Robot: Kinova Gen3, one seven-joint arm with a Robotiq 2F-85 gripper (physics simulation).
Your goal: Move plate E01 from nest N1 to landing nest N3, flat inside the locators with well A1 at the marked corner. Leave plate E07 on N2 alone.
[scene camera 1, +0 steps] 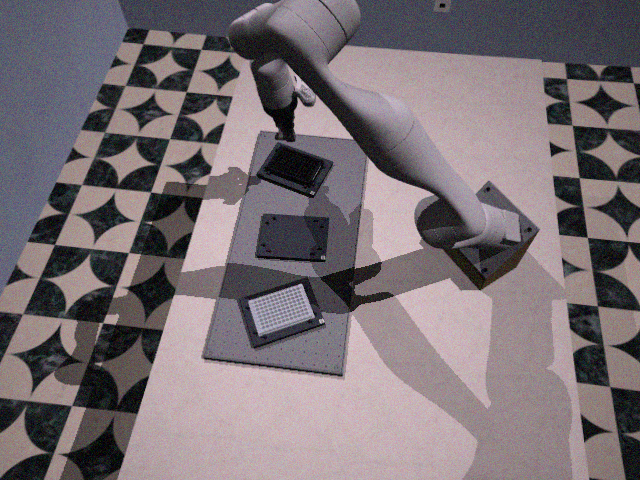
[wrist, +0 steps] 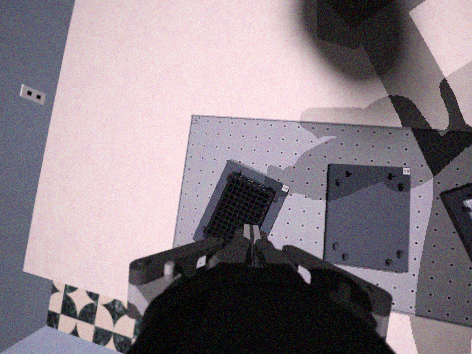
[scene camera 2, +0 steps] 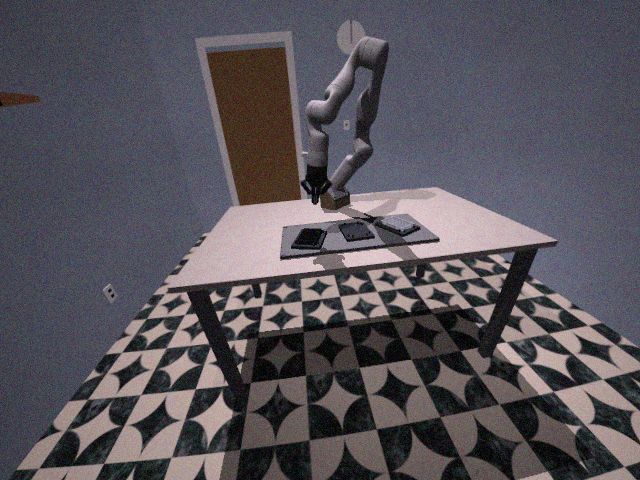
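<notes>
A black gridded plate [scene camera 1: 294, 165] [scene camera 2: 310, 237] [wrist: 240, 205] lies in a turned dark nest [scene camera 1: 309, 191] [wrist: 275, 206]. A white 96-well plate [scene camera 1: 281, 308] [scene camera 2: 399, 224] lies in another turned nest [scene camera 1: 248, 317] [wrist: 455, 200]. Between them is an empty dark nest [scene camera 1: 292, 237] [scene camera 2: 356, 230] [wrist: 370, 215] with small black locators near its corners. Plate and nest labels are too small to read, so I cannot tell which plate is E01; well A1 is not discernible. My gripper [scene camera 1: 285, 138] [scene camera 2: 315, 201] [wrist: 249, 234] is shut and empty, pointing down, above and apart from the black plate's end of the board.
The nests stand on a grey perforated board [scene camera 1: 336, 346] [wrist: 300, 225] on a pale table [scene camera 1: 258, 428] [scene camera 2: 232, 253]. The robot base block [scene camera 1: 496, 268] [scene camera 2: 336, 198] stands beside the board. In scene camera 1's view, the raised arm reaches over the board's far corner. Arm shadows cross the board.
</notes>
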